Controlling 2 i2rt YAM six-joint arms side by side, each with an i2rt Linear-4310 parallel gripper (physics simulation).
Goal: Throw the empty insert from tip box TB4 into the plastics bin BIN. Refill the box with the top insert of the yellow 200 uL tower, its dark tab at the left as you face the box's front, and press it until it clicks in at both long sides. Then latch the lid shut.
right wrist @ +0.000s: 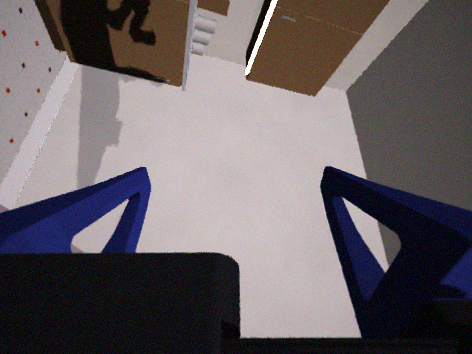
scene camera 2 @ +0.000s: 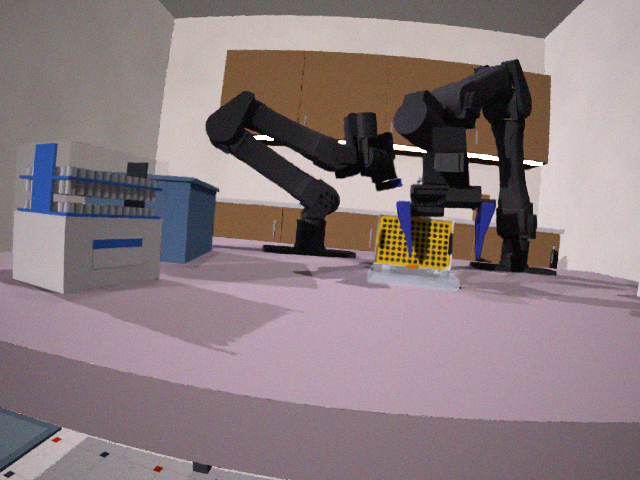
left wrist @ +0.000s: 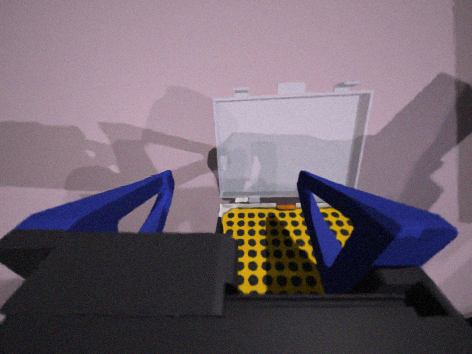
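Seen in the pictures: left gripper, fingertip midpoint: (scene camera 2: pixel 443 258) (left wrist: pixel 235 177); right gripper, fingertip midpoint: (right wrist: pixel 235 176) (scene camera 2: pixel 394 164); left arm's base, link origin: (scene camera 2: pixel 512 270); right arm's base, link origin: (scene camera 2: pixel 308 253).
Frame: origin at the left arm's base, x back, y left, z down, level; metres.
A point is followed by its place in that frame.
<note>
An open tip box shows a yellow perforated insert face (scene camera 2: pixel 387 240) {x -0.274, y -0.328, z -0.054 m} (left wrist: pixel 252 250) {x -0.280, y -0.255, z -0.057 m}, steep in the scene view, with an orange mark (scene camera 2: pixel 412 266) {x -0.293, y -0.287, z -0.018 m} (left wrist: pixel 286 206) {x -0.293, y -0.288, z -0.020 m} at the lid edge. Its pale translucent lid (scene camera 2: pixel 413 279) {x -0.385, y -0.298, z -0.011 m} (left wrist: pixel 295 120) {x -0.365, y -0.304, z -0.002 m} is folded open beside it. A dark tab (scene camera 2: pixel 450 243) {x -0.300, y -0.234, z -0.059 m} shows at the face's right edge in the scene view. My left gripper (scene camera 2: pixel 444 256) {x -0.332, y -0.249, z -0.039 m} (left wrist: pixel 235 177) {x -0.332, y -0.249, z -0.039 m} is open and empty, one finger overlapping the yellow face in view, the other outside the box. My right gripper (scene camera 2: pixel 397 183) (right wrist: pixel 235 176) {x 0.143, y -0.298, z -0.246 m} is open, empty and raised; its fingers are mostly hidden in the scene view.
A white unit (scene camera 2: pixel 38 248) {x -0.615, y -0.639, z -0.033 m} with rows of pale tubes (scene camera 2: pixel 103 188) {x -0.586, y -0.595, z -0.089 m} stands at the left of the pink table (scene camera 2: pixel 361 351) {x -0.643, y -0.363, z 0.000 m}. A blue box-shaped container (scene camera 2: pixel 199 222) {x -0.316, y -0.625, z -0.056 m} stands behind it. Brown cabinets (scene camera 2: pixel 263 77) line the back wall. No label is readable.
</note>
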